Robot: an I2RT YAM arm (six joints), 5 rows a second.
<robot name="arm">
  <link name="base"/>
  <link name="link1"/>
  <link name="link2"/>
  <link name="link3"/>
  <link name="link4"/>
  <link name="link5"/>
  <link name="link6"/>
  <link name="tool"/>
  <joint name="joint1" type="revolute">
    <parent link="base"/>
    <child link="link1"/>
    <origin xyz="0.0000 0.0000 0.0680" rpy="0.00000 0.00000 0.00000"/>
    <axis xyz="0 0 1"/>
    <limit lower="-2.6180" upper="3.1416"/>
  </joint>
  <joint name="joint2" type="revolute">
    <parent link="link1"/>
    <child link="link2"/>
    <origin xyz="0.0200 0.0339 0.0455" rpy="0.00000 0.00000 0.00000"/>
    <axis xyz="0 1 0"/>
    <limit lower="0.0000" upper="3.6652"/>
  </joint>
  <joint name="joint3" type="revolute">
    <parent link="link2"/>
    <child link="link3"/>
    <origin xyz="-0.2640 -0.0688 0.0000" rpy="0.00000 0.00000 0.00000"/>
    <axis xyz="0 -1 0"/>
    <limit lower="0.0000" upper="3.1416"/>
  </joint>
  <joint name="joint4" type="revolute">
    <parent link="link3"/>
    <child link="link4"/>
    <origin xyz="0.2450 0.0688 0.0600" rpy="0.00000 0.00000 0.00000"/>
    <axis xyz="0 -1 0"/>
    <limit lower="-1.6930" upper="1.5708"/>
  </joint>
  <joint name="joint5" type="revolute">
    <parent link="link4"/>
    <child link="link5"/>
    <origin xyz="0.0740 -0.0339 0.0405" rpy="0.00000 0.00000 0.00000"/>
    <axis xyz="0 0 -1"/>
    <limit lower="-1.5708" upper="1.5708"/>
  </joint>
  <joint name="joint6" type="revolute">
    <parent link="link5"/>
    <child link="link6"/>
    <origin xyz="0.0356 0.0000 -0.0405" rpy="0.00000 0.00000 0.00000"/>
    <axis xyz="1 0 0"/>
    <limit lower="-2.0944" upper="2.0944"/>
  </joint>
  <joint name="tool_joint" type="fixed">
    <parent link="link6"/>
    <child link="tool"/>
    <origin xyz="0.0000 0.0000 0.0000" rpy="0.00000 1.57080 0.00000"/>
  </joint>
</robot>
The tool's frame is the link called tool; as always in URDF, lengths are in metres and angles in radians.
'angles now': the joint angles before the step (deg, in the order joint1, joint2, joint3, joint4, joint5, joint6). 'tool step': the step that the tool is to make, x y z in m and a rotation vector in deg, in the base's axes. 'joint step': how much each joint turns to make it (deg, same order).
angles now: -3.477 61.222 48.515 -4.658 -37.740 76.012
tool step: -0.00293 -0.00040 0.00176 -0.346 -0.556 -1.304
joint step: 0.023 -0.907 -0.260 -0.003 1.360 0.114
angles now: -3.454 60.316 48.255 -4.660 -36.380 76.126
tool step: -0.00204 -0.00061 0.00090 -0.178 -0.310 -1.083
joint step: -0.051 -0.636 -0.239 0.026 1.035 0.174
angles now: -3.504 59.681 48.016 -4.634 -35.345 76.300
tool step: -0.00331 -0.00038 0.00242 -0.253 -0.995 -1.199
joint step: 0.010 -1.037 -0.340 0.411 1.215 0.174
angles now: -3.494 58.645 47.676 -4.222 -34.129 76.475
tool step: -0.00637 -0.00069 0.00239 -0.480 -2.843 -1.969
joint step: -0.013 -2.086 -1.526 2.416 1.973 0.199
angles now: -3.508 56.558 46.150 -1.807 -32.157 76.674
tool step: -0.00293 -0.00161 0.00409 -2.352 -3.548 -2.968
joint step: -0.003 -1.219 -0.663 2.227 3.312 -1.782
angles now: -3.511 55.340 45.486 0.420 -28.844 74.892
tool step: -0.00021 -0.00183 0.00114 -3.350 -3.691 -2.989
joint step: 0.012 -0.488 -0.954 2.993 3.414 -2.988
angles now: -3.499 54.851 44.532 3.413 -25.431 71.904
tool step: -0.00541 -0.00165 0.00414 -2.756 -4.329 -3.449
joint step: 0.032 -1.780 -1.216 2.980 3.689 -2.363
